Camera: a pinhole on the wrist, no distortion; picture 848 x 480 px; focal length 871.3 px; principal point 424.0 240.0 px. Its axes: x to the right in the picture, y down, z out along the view. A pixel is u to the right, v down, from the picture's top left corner.
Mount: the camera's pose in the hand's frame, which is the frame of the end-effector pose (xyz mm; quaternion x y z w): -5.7 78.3 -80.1 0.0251 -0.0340 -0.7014 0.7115
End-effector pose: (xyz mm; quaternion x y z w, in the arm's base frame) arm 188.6 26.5 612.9 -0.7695 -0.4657 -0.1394 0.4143
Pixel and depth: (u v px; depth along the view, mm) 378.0 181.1 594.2
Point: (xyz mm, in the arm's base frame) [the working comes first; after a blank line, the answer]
In the camera's frame: -31.4 -40.2 594.2

147.7 333.0 182.4
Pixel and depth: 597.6 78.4 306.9
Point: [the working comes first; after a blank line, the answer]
In the camera's frame: 61.1 -56.9 306.9

121.2 139.8 413.4
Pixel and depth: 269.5 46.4 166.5
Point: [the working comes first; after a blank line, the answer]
In the camera's frame: -29.5 -37.0 166.5

235.4 31.1 472.4
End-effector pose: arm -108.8 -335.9 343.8 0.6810 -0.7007 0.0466 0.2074
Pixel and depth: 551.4 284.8 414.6
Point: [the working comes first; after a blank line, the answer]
In the camera's frame: 60.6 21.3 414.6

-207.7 -434.0 37.0
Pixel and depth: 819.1 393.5 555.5
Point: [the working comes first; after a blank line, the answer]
In the camera's frame: 251.9 97.9 555.5

-57.2 -561.5 -115.9
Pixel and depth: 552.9 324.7 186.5
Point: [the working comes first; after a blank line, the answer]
In the camera's frame: 27.6 18.1 186.5

-185.1 -367.0 256.5
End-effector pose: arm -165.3 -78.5 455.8 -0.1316 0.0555 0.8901 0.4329
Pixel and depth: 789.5 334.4 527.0
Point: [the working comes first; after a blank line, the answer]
In the camera's frame: 221.1 57.1 527.0

-149.2 109.4 889.2
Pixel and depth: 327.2 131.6 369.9
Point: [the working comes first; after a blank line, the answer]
In the camera's frame: -41.1 -46.0 369.9

-265.8 -157.1 749.9
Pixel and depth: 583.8 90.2 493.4
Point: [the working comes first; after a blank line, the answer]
In the camera's frame: 90.5 -84.8 493.4

-158.0 -86.0 881.8
